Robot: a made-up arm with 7 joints.
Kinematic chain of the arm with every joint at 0, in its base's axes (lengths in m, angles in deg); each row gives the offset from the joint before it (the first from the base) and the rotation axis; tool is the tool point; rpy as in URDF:
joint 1: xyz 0 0 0.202 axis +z
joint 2: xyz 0 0 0 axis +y
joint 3: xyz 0 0 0.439 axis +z
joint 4: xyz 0.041 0 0 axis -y
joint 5: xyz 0.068 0 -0.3 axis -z
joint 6: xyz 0 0 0 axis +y
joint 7: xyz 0.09 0 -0.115 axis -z
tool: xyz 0 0 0 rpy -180 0 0
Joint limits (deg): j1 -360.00..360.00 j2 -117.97..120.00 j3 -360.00..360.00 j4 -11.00..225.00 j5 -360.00..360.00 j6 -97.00..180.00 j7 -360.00..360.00
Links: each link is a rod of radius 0.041 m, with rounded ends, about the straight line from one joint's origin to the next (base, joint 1, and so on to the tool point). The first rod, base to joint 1, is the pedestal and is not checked.
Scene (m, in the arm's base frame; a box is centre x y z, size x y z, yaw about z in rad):
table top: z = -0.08
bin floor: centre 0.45 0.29 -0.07 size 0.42 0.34 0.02 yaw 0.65
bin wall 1: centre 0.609 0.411 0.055 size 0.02 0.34 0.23 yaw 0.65
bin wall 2: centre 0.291 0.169 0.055 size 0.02 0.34 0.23 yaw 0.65
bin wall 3: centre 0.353 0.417 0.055 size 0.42 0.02 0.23 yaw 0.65
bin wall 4: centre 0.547 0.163 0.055 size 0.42 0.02 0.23 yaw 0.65
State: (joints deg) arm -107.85 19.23 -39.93 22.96 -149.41 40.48 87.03
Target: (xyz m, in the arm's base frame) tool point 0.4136 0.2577 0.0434
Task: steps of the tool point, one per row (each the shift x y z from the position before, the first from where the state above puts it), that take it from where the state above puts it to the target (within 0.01 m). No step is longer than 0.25 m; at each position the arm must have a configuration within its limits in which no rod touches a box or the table.
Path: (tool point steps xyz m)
1: 0.0781 -0.1189 -0.0019
2: 0.1354 -0.0757 0.0021
3: 0.1674 -0.0060 0.0075
4: 0.1624 0.0747 0.0145
5: 0.1183 0.1472 0.0224
6: 0.0426 0.1927 0.0309
7: -0.0479 0.1981 0.0396
8: 0.0177 -0.0007 -0.0813
9: 0.0004 0.0004 -0.0869
10: -0.0181 0.0003 -0.0887

